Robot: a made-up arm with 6 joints.
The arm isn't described. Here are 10 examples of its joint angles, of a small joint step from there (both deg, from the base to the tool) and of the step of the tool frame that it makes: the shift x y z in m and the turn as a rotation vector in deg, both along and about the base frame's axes.
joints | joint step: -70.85 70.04 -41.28 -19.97 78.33 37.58 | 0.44 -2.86 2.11 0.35 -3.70 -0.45
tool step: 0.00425 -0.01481 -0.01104 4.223 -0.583 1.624
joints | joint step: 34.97 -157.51 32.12 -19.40 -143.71 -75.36 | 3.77 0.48 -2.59 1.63 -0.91 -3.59
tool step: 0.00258 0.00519 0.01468 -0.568 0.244 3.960
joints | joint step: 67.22 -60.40 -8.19 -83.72 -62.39 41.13 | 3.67 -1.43 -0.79 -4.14 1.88 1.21
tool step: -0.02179 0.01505 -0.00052 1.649 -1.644 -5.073
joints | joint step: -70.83 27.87 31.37 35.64 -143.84 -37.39 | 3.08 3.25 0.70 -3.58 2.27 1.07
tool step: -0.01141 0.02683 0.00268 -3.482 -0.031 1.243
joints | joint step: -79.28 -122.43 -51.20 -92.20 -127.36 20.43 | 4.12 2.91 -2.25 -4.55 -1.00 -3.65
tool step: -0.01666 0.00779 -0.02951 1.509 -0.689 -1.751
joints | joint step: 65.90 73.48 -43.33 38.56 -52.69 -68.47 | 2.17 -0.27 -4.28 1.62 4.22 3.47
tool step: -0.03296 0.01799 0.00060 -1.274 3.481 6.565
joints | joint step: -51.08 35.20 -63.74 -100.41 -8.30 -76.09 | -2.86 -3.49 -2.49 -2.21 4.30 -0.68
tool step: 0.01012 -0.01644 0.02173 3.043 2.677 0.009
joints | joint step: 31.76 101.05 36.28 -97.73 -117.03 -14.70 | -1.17 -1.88 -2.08 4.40 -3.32 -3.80
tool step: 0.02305 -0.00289 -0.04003 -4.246 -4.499 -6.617
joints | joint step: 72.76 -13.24 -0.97 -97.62 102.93 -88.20 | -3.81 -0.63 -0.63 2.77 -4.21 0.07
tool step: -0.02270 -0.03377 -0.03894 -6.045 0.705 3.819
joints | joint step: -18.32 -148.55 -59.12 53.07 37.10 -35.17 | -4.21 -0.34 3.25 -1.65 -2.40 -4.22
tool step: 0.01611 -0.03997 -0.02677 4.689 -4.724 3.274
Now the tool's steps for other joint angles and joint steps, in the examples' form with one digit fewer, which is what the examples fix.
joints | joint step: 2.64 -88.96 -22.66 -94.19 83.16 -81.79 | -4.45 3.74 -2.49 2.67 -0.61 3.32
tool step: 0.0121 -0.0734 -0.0420 -10.27 2.41 0.94
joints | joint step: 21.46 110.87 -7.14 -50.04 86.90 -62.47 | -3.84 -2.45 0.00 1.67 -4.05 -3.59
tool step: -0.0336 0.0179 -0.0018 -3.90 -1.52 -0.96
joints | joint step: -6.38 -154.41 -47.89 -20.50 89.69 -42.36 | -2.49 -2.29 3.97 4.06 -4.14 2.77
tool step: -0.0315 -0.0338 0.0046 0.28 3.63 8.87
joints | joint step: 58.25 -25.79 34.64 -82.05 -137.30 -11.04 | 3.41 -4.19 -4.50 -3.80 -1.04 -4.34
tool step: -0.0049 0.0081 0.0136 1.86 2.28 -2.30
